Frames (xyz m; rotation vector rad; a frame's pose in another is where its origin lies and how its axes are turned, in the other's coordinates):
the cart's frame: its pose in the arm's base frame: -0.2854 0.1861 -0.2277 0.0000 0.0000 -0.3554
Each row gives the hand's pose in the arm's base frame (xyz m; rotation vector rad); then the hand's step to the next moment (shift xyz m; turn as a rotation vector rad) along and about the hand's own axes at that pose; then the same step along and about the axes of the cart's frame.
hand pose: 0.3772 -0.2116 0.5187 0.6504 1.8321 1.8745
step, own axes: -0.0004 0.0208 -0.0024 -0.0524 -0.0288 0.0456
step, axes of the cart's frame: 0.0002 -0.0028 0.0207 0.0628 0.0288 -0.0297
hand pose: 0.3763 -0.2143 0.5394 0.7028 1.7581 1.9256
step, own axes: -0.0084 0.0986 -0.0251 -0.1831 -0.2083 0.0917
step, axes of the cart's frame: 0.0049 -0.0347 0.0959 0.1920 0.0460 -0.2152
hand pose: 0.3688 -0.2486 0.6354 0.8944 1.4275 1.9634
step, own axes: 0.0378 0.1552 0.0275 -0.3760 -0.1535 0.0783
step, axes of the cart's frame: -0.0092 -0.0031 0.1618 0.3524 -0.0746 -0.2033
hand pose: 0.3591 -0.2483 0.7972 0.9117 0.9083 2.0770
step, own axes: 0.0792 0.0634 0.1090 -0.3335 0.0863 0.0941
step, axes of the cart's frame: 0.0028 0.0696 0.1316 0.3058 -0.1841 0.0097
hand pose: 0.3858 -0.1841 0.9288 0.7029 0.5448 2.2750
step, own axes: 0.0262 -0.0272 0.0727 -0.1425 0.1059 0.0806
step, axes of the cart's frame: 0.0217 0.0617 0.0493 0.1363 -0.1187 0.0732
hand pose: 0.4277 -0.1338 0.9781 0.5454 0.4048 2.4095
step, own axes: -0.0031 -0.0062 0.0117 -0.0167 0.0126 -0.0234
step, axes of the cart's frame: 0.0087 0.0080 0.0067 0.0030 -0.0241 -0.0198
